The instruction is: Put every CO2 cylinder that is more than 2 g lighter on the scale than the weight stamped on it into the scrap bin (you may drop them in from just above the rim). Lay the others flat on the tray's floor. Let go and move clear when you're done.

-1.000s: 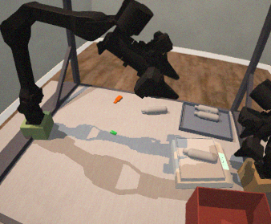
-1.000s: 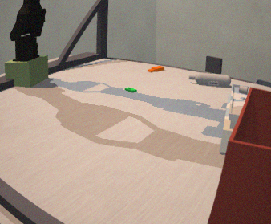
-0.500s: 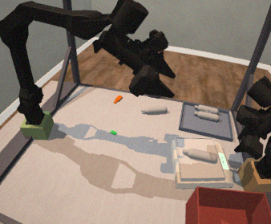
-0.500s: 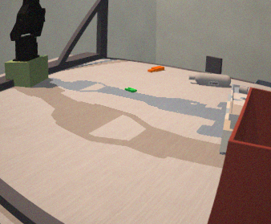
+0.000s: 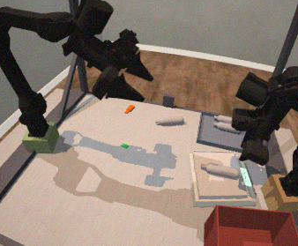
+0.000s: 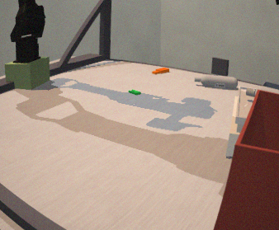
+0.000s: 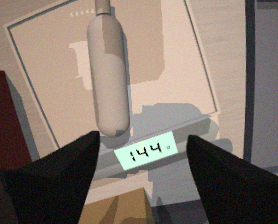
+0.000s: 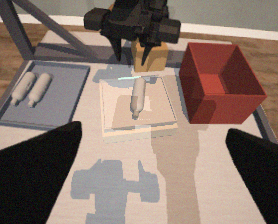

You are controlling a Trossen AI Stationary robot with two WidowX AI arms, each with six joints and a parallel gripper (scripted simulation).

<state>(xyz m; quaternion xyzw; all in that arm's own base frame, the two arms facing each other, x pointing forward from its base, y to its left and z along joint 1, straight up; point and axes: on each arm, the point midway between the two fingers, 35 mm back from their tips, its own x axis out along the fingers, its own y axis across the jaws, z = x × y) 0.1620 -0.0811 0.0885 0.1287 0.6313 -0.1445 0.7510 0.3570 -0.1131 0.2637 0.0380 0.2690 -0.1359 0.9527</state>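
Now: the scale platform 2 cm ahead of my left hand, 5 cm to the right of it and 12 cm below it. Also, from my left hand: scale: 2 cm ahead, 4 cm to the right, 14 cm below; red scrap bin: 24 cm ahead, 4 cm to the left, 14 cm below; blue-grey tray: 24 cm behind, 1 cm to the right, 17 cm below.
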